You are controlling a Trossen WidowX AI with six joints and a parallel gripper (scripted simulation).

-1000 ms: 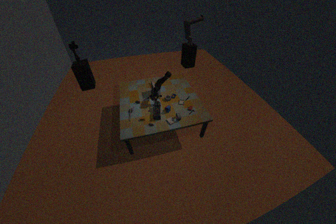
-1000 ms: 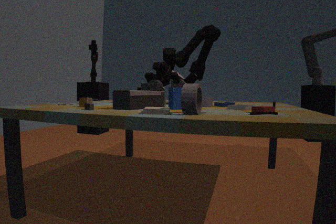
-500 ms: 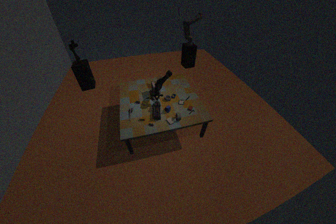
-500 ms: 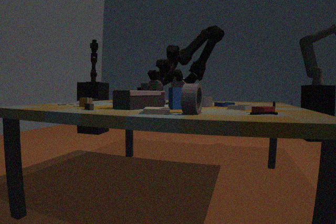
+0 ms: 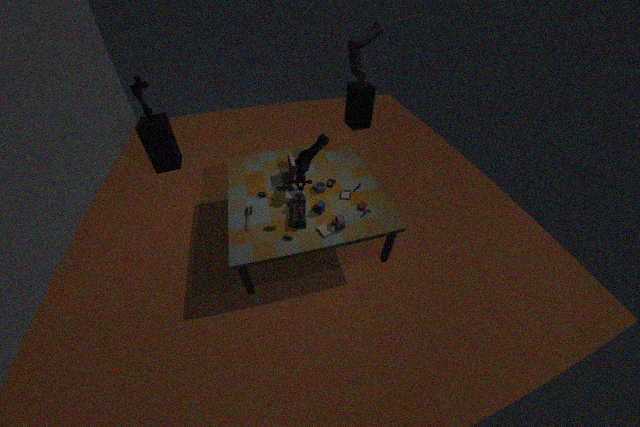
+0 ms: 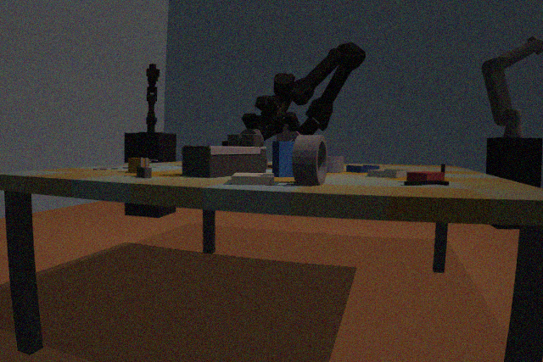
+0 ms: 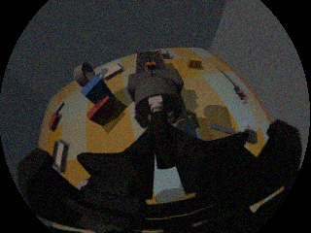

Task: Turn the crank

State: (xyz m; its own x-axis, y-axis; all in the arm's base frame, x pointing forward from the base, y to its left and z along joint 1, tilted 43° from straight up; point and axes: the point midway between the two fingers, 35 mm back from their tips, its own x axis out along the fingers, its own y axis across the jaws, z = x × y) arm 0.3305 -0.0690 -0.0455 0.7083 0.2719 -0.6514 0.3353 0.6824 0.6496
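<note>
The red pointer is 15 cm ahead of my gripper tip, 5 cm to the right of it and 1 cm below it. Also, from my gripper tip: blue block 17 cm ahead, 11 cm to the left, 5 cm below; yellow block 21 cm ahead, 29 cm to the right, 7 cm below; dark crank handle 2 cm behind, 1 cm to the left, 2 cm above.
</note>
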